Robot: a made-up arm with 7 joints.
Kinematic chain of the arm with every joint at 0, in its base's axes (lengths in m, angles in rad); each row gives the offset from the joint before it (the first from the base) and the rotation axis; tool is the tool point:
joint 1: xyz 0 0 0.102 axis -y
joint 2: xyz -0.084 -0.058 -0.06 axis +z
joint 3: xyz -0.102 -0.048 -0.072 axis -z
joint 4: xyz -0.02 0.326 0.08 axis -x
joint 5: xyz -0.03 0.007 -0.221 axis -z
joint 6: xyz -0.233 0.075 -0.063 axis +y
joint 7: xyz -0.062 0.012 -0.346 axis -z
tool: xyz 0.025 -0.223 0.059
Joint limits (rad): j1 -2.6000..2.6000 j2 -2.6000..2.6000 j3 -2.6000..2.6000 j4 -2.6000..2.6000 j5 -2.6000..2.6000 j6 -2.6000..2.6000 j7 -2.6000..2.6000
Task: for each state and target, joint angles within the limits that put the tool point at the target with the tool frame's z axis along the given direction. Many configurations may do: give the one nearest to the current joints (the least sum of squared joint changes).
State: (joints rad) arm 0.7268 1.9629 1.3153 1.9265 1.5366 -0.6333 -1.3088
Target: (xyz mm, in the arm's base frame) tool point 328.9 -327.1 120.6 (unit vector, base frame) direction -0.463 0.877 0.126
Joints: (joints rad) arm 1.1760 1.8051 1.7367 1.0769 2.2304 0.0028 -1.8690
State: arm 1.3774 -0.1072 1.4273 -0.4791 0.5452 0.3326 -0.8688
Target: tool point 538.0 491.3 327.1 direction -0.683 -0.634 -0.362
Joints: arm 1.2740 0.0856 1.2847 -0.7779 0.3480 0.4308 -0.4719
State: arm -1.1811 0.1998 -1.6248 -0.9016 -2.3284 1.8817 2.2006
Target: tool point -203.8 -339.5 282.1 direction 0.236 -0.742 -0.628
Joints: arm -1.4158 0.9564 -2.2565 -1.2712 -2.6000 2.3623 1.5636
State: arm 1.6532 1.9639 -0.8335 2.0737 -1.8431 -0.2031 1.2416
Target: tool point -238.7 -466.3 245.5 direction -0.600 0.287 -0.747
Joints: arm 1.5494 1.0222 -0.0781 1.6380 -1.4326 -0.6981 1.6134
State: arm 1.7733 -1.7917 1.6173 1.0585 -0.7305 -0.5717 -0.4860
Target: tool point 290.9 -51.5 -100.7 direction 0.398 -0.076 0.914
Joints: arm 1.1970 -1.7898 1.2758 0.2633 0.1564 -1.5669 0.0809
